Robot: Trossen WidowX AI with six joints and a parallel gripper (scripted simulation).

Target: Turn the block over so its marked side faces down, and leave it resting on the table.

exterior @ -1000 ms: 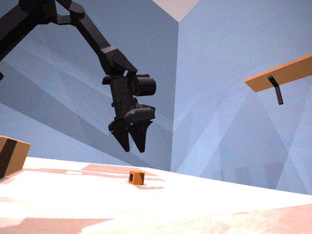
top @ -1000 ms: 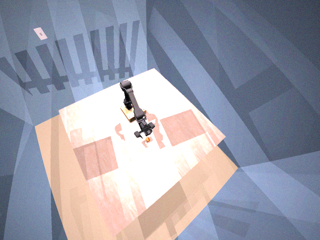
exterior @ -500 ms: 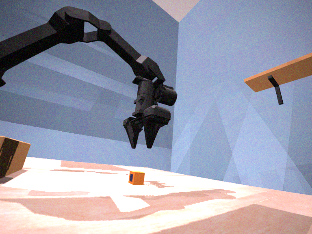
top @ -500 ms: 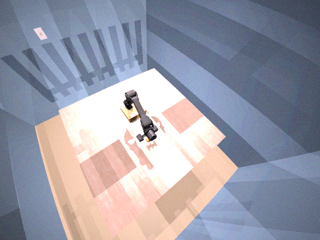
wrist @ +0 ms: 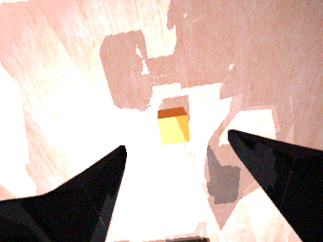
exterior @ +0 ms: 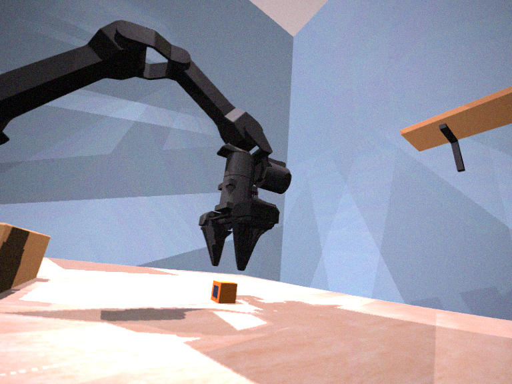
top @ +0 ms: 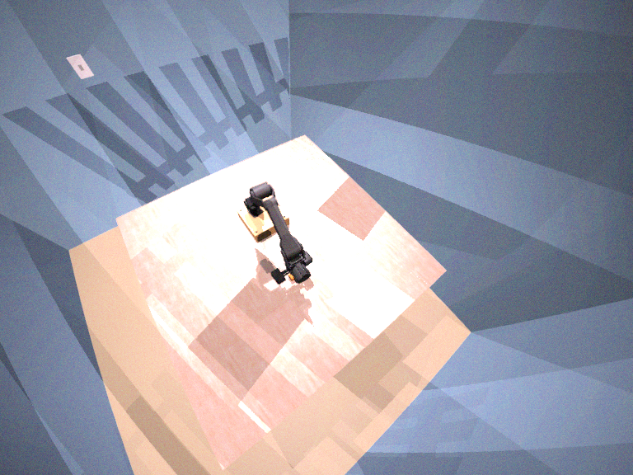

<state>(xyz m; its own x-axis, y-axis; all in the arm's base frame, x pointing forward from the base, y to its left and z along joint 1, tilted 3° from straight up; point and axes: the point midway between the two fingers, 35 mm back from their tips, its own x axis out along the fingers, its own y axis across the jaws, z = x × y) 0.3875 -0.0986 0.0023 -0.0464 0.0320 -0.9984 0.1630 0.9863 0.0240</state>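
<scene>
The block is 4 cm below my gripper tip and 1 cm behind it.
</scene>
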